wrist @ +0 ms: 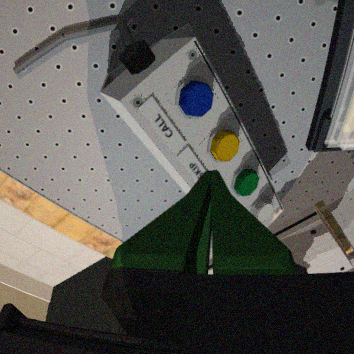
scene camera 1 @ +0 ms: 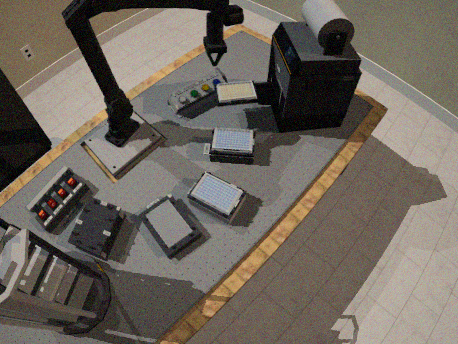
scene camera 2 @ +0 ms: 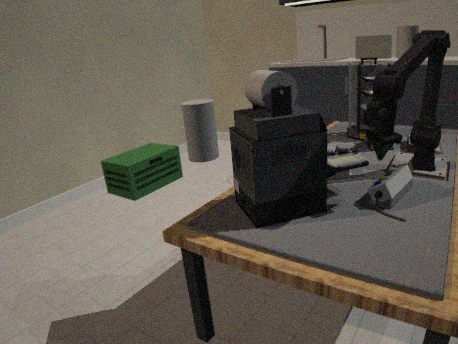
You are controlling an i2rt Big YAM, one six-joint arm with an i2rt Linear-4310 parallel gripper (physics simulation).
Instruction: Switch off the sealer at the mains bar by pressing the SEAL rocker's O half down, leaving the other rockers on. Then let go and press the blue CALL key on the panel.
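Seen in the pictures: gripper, fingertip midpoint: (wrist: 211, 179) (scene camera 1: 214, 65) (scene camera 2: 380, 159); arm's base, origin of the base link: (scene camera 1: 122, 132) (scene camera 2: 422, 165).
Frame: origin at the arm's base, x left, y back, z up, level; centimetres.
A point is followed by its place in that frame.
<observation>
The mains bar (scene camera 1: 49, 188) {x -33.1, y 9.1, z -0.4 cm} lies at the left in scene camera 1. Its several rockers show orange-red; labels and rocker tilt are too small to read, so I cannot tell which is SEAL. The pale sloped key panel (scene camera 1: 176, 102) {x 18.6, y -12.1, z 4.5 cm} (scene camera 2: 397, 189) {x 34.6, y -12.3, z 2.8 cm} (wrist: 159, 82) {x 37.6, y -18.6, z 5.1 cm} has blue, yellow, green and whitish keys. The blue CALL key (scene camera 1: 216, 82) {x 34.2, y -19.3, z 5.0 cm} (scene camera 2: 378, 182) {x 35.7, y -18.7, z 5.4 cm} (wrist: 195, 98) {x 34.9, y -19.2, z 5.2 cm} is at the cable end. My gripper (scene camera 1: 215, 63) {x 34.5, y -18.7, z 13.0 cm} (scene camera 2: 381, 158) {x 34.5, y -18.7, z 13.0 cm} (wrist: 211, 179) {x 34.5, y -18.7, z 13.0 cm} is shut and empty, its tips above the panel. In the wrist view the tips overlap the SKIP label, with the blue key beyond them.
A black machine (scene camera 1: 312, 95) {x 35.6, y -55.4, z 16.4 cm} (scene camera 2: 280, 165) {x 56.6, y -46.9, z 17.1 cm} with a white roll stands beside the panel. A yellowish plate (scene camera 1: 236, 92) {x 28.3, y -31.5, z 10.8 cm} lies between them. Two bluish plates (scene camera 1: 233, 140) {x 14.3, y -38.7, z 4.4 cm} (scene camera 1: 218, 192) {x -4.2, y -44.8, z 5.0 cm}, a grey-topped block (scene camera 1: 170, 224) {x -19.1, y -37.6, z 2.0 cm} and a dark block (scene camera 1: 95, 227) {x -33.4, y -19.6, z 4.2 cm} lie further along the table.
</observation>
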